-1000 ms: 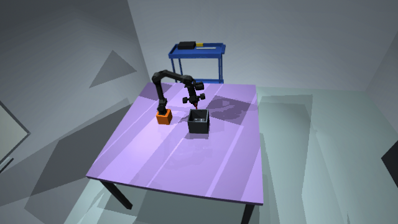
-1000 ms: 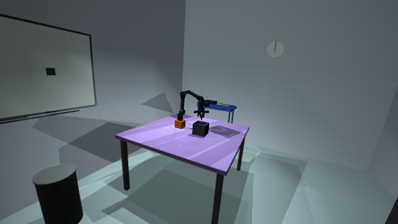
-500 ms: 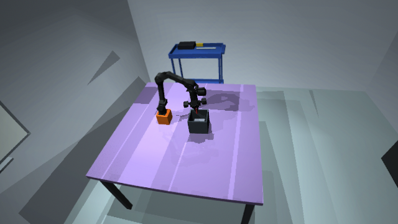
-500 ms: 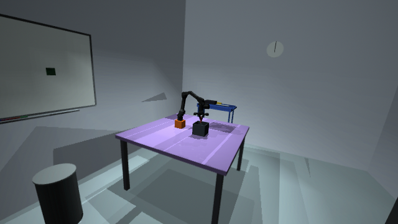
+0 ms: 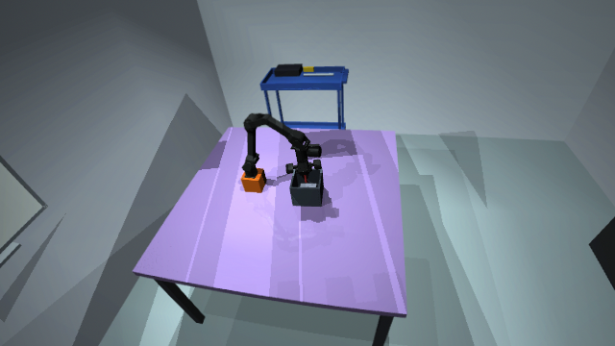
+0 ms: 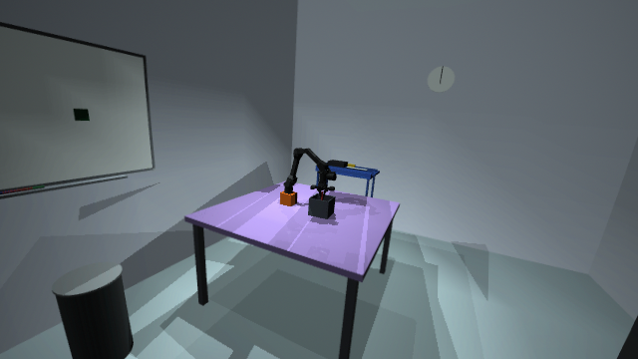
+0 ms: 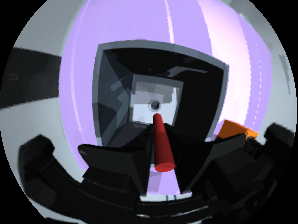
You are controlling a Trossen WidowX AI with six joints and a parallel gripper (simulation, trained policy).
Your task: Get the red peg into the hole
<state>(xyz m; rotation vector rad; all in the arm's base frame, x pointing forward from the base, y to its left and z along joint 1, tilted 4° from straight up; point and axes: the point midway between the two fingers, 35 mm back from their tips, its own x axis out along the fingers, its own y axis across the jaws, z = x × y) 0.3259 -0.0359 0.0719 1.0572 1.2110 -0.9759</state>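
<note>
Right now the red peg is 20 mm above my gripper tip. The rest, counted from my gripper tip: pale plate (10 mm ahead, 10 mm to the right, 70 mm below).
</note>
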